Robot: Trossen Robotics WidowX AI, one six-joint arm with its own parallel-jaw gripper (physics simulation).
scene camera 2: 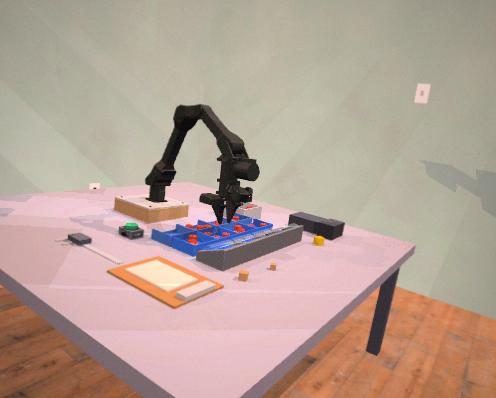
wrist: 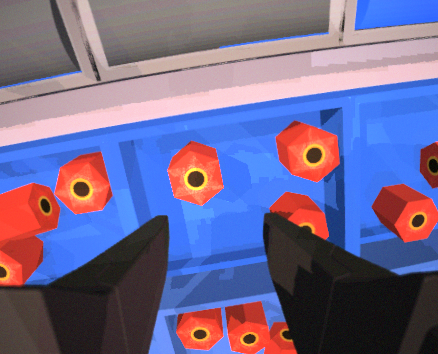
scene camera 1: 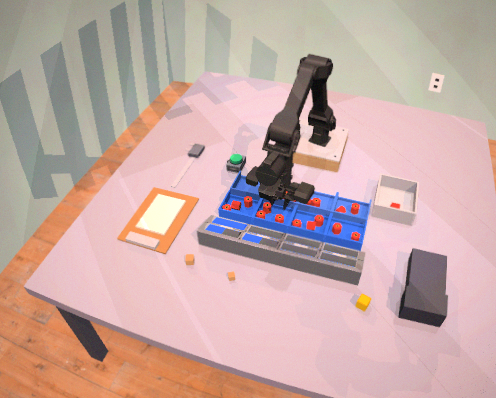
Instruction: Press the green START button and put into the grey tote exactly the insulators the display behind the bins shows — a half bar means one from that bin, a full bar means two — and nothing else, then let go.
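Observation:
My gripper (scene camera 1: 279, 202) (scene camera 2: 224, 220) (wrist: 216, 225) is partly open and empty, above the second front bin from the left in scene camera 1. Three red insulators are in this bin: one (wrist: 195, 175) stands beyond the fingertips, one (wrist: 310, 152) is farther right, and one (wrist: 299, 212) is partly behind the right finger. The blue bins (scene camera 1: 280, 228) (scene camera 2: 186, 245) (wrist: 352, 150) hold several more. The display (scene camera 1: 280, 257) (scene camera 2: 255, 249) (wrist: 215, 55) shows a full upper and half lower bar at left, then a half lower bar. The grey tote (scene camera 1: 395, 216) holds a red insulator (scene camera 1: 395, 205). The green button (scene camera 1: 236, 159) (scene camera 2: 131, 226) is left of the arm.
A black block (scene camera 1: 425, 287) (scene camera 2: 316, 226) and yellow cube (scene camera 1: 363, 302) (scene camera 2: 319, 241) lie near the display's right end. Two orange cubes (scene camera 1: 189, 259) (scene camera 1: 231, 276) lie in front of it. An orange clipboard (scene camera 1: 181, 220) (scene camera 2: 117, 273) lies left of the display.

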